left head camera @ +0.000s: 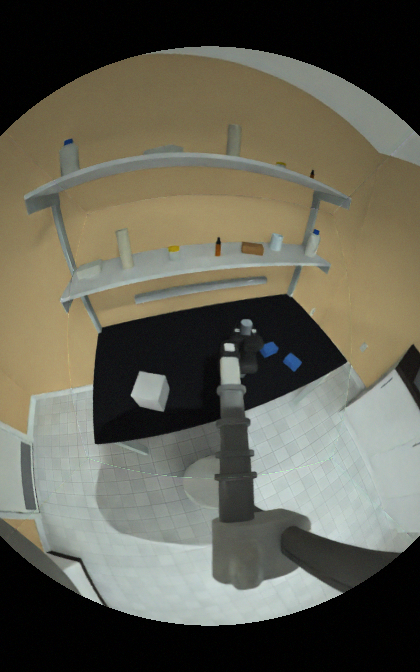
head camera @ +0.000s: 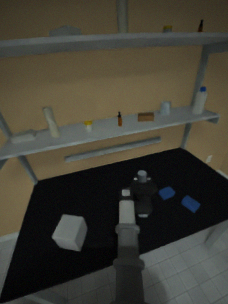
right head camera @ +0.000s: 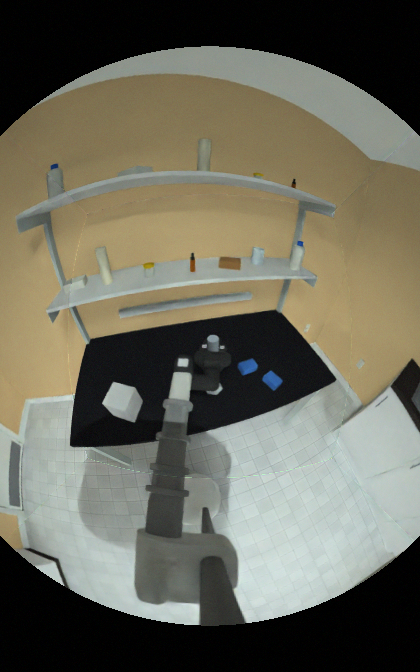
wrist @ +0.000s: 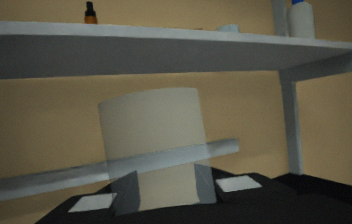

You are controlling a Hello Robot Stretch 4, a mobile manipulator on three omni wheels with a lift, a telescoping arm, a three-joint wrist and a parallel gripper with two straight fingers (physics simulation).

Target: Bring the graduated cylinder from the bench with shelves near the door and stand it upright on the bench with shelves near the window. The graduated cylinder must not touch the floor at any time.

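Frame: origin at the robot's base, x ahead, y left, z up, level; centimetres.
Seen in the pictures: gripper, fingertip midpoint: [head camera: 140, 172] [wrist: 167, 182].
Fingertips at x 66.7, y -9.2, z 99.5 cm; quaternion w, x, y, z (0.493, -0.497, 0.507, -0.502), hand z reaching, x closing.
A point is followed by its place in that frame.
The graduated cylinder [head camera: 142, 174] {x 58.5, y -8.8, z 105.9 cm} [left head camera: 246, 324] [right head camera: 213, 341] [wrist: 155, 122] {x 57.4, y -8.9, z 104.8 cm} is a clear, pale blue-grey tube. It stands about upright over the black bench top [head camera: 55, 195] {x 71.0, y 54.6, z 73.5 cm} [left head camera: 120, 350] [right head camera: 110, 360], below the shelves. My gripper [head camera: 142, 180] [left head camera: 245, 332] [right head camera: 213, 347] [wrist: 167, 182] {x 66.7, y -9.2, z 99.5 cm} is shut on the cylinder, with one finger at each side of it. In the wrist view the dark fingers show through the clear wall. The cylinder's foot is hidden behind the gripper in the head views, so I cannot tell whether it touches the bench.
Two blue blocks [head camera: 167, 193] {x 68.7, y -28.6, z 77.5 cm} [head camera: 190, 203] {x 60.6, y -40.7, z 77.5 cm} lie right of the gripper. A white box [head camera: 70, 232] {x 38.7, y 28.1, z 86.5 cm} [left head camera: 150, 391] [right head camera: 122, 401] is at the left. The lower shelf [head camera: 102, 131] {x 84.2, y 13.4, z 119.2 cm} [wrist: 175, 55] {x 96.4, y -14.3, z 117.3 cm} holds bottles, jars and a brown block [head camera: 146, 117] {x 97.4, y -16.0, z 122.1 cm}. An upper shelf [left head camera: 195, 160] is above it.
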